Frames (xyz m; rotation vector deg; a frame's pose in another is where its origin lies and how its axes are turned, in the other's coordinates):
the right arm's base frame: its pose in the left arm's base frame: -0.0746 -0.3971 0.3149 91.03 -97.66 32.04
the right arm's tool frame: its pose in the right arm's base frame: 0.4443 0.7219 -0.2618 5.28 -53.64 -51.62
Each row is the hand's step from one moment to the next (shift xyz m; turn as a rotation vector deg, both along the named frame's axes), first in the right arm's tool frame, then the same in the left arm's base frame.
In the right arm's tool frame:
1: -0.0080 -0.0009 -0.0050 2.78 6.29 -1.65
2: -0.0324 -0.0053 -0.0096 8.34 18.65 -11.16
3: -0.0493 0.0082 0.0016 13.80 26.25 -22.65
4: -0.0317 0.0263 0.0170 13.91 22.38 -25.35
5: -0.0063 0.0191 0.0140 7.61 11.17 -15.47
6: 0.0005 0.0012 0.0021 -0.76 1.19 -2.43
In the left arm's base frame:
1: -0.0016 0.0063 0.0069 -2.16 -6.28 2.43
2: -0.0100 0.0275 0.0178 -3.58 -19.12 12.78
3: -0.0338 0.0324 0.0174 -0.83 -28.96 23.52
4: -0.0436 0.0084 0.0032 3.15 -26.74 24.74
5: -0.0231 -0.0065 -0.0047 3.19 -14.05 14.64
6: -0.0015 -0.0010 -0.0017 -0.19 -0.35 2.78

